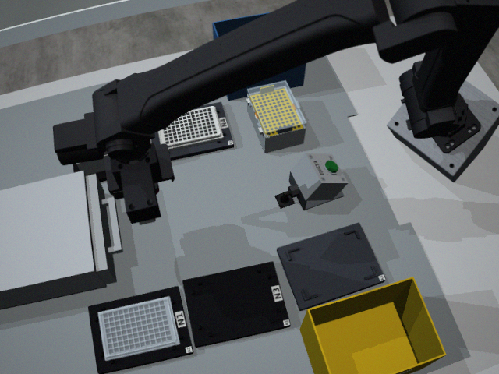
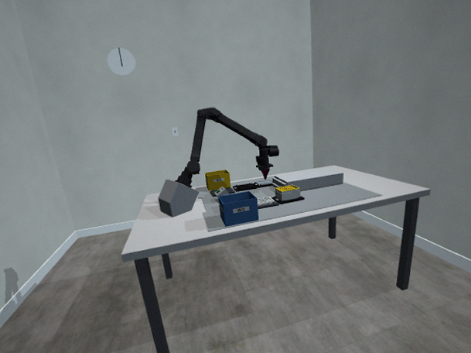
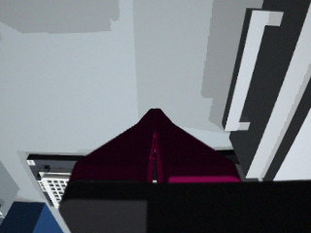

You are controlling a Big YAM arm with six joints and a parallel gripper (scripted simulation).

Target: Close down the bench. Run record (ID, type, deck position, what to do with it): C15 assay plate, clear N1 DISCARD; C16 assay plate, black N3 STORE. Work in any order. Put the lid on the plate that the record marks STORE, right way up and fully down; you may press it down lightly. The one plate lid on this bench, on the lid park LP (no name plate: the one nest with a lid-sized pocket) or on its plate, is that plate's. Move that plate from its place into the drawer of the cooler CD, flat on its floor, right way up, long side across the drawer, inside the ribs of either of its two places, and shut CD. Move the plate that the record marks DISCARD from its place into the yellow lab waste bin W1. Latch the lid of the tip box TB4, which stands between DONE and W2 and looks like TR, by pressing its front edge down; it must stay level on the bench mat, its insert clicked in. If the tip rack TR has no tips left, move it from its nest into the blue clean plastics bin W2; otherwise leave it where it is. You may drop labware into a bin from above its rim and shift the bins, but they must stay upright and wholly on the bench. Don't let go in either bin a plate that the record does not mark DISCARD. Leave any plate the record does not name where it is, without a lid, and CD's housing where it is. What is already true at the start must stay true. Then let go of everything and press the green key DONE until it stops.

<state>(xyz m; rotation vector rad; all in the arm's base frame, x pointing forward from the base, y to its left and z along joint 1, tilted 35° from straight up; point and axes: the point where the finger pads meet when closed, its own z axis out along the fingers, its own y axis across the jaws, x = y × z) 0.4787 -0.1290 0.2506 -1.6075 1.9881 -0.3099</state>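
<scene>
Now: the nest n1 10 cm ahead of my hand, 18 cm to the left of it and 10 cm below it. Also, from my hand: plate lid: 18 cm ahead, 3 cm to the right, 8 cm below; black plate: 18 cm ahead, 3 cm to the right, 8 cm below; tip rack TR: 4 cm ahead, 20 cm to the right, 5 cm below.
</scene>
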